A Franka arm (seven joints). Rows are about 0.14 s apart.
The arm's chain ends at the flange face. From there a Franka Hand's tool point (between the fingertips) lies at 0.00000 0.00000 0.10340 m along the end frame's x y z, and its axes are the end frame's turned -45 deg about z.
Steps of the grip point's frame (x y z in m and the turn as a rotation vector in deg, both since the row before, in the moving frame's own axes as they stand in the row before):
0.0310, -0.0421, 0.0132, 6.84, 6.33, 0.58
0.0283, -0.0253, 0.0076, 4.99, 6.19, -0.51
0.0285, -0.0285, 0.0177, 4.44, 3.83, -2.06
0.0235, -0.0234, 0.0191, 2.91, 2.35, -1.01
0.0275, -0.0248, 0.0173, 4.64, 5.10, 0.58
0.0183, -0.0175, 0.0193, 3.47, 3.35, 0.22
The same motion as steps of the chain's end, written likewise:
-0.0073, -0.0350, 0.0146, 9.31, -0.36, 0.58
0.0007, -0.0237, 0.0086, 7.91, 0.85, -0.51
0.0010, -0.0298, 0.0182, 5.85, -0.43, -2.06
0.0008, -0.0265, 0.0193, 3.72, -0.40, -1.01
0.0013, -0.0246, 0.0180, 6.89, 0.33, 0.58
0.0007, -0.0166, 0.0197, 4.82, -0.08, 0.22

